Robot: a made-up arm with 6 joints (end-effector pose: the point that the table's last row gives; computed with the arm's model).
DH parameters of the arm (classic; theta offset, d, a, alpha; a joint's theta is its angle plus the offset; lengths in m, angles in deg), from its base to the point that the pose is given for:
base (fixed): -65.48 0 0.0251 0
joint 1: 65.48 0.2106 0.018 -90
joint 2: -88.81 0 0.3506 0
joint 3: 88.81 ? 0.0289 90
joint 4: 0 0.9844 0.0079 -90
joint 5: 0 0.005 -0.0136 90
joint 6: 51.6 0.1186 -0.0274 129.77
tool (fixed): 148.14 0.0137 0 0
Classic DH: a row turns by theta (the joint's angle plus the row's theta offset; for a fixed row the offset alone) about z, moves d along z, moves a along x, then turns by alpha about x.
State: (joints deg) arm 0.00 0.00 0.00 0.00 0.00 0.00
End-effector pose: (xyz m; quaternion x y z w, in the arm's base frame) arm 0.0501 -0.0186 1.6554 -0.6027 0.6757 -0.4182 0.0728
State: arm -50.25 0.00 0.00 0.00 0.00 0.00
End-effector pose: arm 0.0391 -0.0506 1.6554 0.2588 -0.8677 0.4095 0.1117
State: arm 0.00 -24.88 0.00 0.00 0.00 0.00
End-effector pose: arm -0.5597 -0.0186 1.5304 -0.4985 0.6442 -0.5382 0.2166
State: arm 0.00 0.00 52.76 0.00 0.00 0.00
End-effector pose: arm 0.9156 -0.0186 1.2118 0.7257 -0.6377 0.1068 0.2351
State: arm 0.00 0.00 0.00 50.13 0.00 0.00
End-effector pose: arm 0.0730 -0.0214 1.6554 -0.8322 0.3568 -0.3480 0.2431
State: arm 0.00 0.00 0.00 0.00 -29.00 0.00
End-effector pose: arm -0.0003 -0.0186 1.6307 -0.4788 0.6360 -0.5557 0.2396
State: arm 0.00 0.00 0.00 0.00 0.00 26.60
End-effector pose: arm 0.0636 -0.0195 1.6554 -0.7420 0.5190 -0.3902 0.1670
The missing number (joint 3, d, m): 0.0273
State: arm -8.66 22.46 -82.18 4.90 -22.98 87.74
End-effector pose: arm -0.7574 0.1149 1.0882 -0.5335 -0.1740 -0.7917 0.2415
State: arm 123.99 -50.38 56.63 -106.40 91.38 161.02
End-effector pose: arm 0.1539 -0.0682 1.4094 -0.5652 -0.1024 0.6300 0.5226
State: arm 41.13 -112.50 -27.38 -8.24 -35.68 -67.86
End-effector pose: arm -0.7242 -0.6075 -0.7578 0.3027 0.3641 0.2342 0.8491
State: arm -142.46 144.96 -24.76 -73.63 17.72 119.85
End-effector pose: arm -0.8937 -0.6887 -0.6740 0.2829 0.7501 0.3857 0.4567
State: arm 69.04 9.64 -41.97 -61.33 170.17 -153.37
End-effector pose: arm -0.1077 -0.3188 1.3408 0.2292 0.0949 0.6553 0.7134
